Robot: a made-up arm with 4 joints. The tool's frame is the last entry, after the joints. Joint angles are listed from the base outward.
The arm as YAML. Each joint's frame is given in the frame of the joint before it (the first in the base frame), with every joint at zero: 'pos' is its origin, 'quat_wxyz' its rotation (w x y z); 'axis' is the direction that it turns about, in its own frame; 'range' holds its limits. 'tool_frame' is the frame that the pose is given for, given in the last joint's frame.
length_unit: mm
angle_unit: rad
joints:
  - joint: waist
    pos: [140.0, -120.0, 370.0]
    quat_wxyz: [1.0, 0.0, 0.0, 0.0]
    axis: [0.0, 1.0, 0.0]
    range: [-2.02, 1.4]
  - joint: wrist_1
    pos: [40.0, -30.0, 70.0]
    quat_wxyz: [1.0, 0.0, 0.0, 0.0]
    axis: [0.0, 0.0, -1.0]
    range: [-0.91, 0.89]
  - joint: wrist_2
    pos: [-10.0, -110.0, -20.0]
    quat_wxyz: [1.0, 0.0, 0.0, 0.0]
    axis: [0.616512, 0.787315, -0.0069]
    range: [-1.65, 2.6]
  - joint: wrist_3
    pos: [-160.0, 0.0, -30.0]
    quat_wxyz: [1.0, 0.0, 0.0, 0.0]
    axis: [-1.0, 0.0, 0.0]
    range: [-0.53, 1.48]
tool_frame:
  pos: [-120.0, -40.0, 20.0]
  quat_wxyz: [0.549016, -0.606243, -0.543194, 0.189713]
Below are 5 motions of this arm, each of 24 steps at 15 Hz.
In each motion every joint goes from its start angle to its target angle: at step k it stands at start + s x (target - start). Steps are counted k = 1, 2, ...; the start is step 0. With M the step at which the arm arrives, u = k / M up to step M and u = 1 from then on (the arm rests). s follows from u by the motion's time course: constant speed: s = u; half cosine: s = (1 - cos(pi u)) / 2; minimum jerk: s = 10 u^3 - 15 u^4 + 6 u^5.
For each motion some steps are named. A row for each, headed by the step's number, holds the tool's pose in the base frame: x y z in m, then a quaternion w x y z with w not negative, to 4 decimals.
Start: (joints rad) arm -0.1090 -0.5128 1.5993 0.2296
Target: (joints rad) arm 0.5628 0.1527 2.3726 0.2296
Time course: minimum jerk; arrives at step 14
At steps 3, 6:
3: 0.1792 -0.4499 0.6231 0.8201 -0.0631 -0.2275 0.5213
6: 0.2100 -0.4644 0.6044 0.8991 0.0490 -0.0595 0.4309

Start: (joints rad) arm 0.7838 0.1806 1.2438 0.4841
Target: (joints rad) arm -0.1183 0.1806 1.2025 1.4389
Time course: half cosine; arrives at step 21
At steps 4, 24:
4: 0.1708 -0.3371 0.6704 0.8621 -0.1999 -0.0068 0.4657
24: -0.0476 -0.3085 0.6188 0.4620 -0.5188 -0.3852 0.6075

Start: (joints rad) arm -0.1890 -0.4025 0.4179 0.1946
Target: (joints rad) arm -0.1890 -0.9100 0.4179 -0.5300
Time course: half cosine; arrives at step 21
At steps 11, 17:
11: 0.0385 -0.4501 0.4649 0.6036 -0.2963 -0.6437 0.3654
17: 0.0951 -0.4698 0.4641 0.6563 -0.1697 -0.6293 0.3801

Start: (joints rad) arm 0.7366 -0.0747 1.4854 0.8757
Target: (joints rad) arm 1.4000 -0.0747 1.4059 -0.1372
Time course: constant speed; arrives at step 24
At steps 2, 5, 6, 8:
2: 0.2782 -0.4073 0.6047 0.8045 -0.0143 -0.0288 0.5930
5: 0.2910 -0.4085 0.5945 0.8331 0.0065 0.0382 0.5518
6: 0.2950 -0.4089 0.5910 0.8410 0.0127 0.0610 0.5374
8: 0.3028 -0.4093 0.5840 0.8546 0.0239 0.1069 0.5077

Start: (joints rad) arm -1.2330 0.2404 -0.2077 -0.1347
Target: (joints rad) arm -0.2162 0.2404 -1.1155 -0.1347
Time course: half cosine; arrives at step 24
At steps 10, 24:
10: 0.0206 -0.2583 0.1351 0.1060 -0.7114 -0.6518 -0.2405
24: -0.0294 -0.3272 0.1991 0.0283 -0.8127 -0.5816 -0.0221

